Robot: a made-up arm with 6 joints. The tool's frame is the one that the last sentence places.
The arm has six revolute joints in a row. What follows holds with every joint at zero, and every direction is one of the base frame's. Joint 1 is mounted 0.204 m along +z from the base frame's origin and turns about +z. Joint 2 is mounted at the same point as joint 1 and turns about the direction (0, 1, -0.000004). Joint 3 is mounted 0.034 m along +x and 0.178 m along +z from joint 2 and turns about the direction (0, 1, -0.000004). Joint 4 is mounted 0.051 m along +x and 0.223 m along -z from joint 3 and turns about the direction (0, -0.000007, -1). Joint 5 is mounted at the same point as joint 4 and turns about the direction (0, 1, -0.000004). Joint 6 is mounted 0.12 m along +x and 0.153 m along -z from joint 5 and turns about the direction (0, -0.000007, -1). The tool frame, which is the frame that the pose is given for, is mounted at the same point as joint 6; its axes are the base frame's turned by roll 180, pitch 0 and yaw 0 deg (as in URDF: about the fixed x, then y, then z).
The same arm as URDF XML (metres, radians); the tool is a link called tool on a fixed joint. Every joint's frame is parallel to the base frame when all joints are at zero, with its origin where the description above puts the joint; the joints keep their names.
<robot name="arm">
  <joint name="joint 1" type="continuous">
    <parent link="base_link"/>
    <child link="link1"/>
    <origin xyz="0 0 0.204"/>
    <axis xyz="0 0 1"/>
  </joint>
  <joint name="joint 2" type="continuous">
    <parent link="link1"/>
    <child link="link2"/>
    <origin xyz="0 0 0"/>
    <axis xyz="0 1 0"/>
  </joint>
  <joint name="joint 3" type="continuous">
    <parent link="link2"/>
    <child link="link3"/>
    <origin xyz="0.034 0 0.178"/>
    <axis xyz="0 1 0"/>
  </joint>
  <joint name="joint 4" type="continuous">
    <parent link="link3"/>
    <child link="link4"/>
    <origin xyz="0.051 0 -0.223"/>
    <axis xyz="0 0 -1"/>
  </joint>
  <joint name="joint 5" type="continuous">
    <parent link="link4"/>
    <child link="link5"/>
    <origin xyz="0 0 0"/>
    <axis xyz="0 1 0"/>
  </joint>
  <joint name="joint 6" type="continuous">
    <parent link="link5"/>
    <child link="link6"/>
    <origin xyz="0.12 0 -0.153"/>
    <axis xyz="0 0 -1"/>
  </joint>
  <joint name="tool_joint" type="fixed">
    <parent link="link6"/>
    <child link="tool"/>
    <origin xyz="0 0 0" rpy="3.1416 0 0"/>
  </joint>
  <link name="base_link"/>
  <link name="link1"/>
  <link name="link2"/>
  <link name="link3"/>
  <link name="link4"/>
  <link name="link5"/>
  <link name="link6"/>
  <link name="tool"/>
</robot>

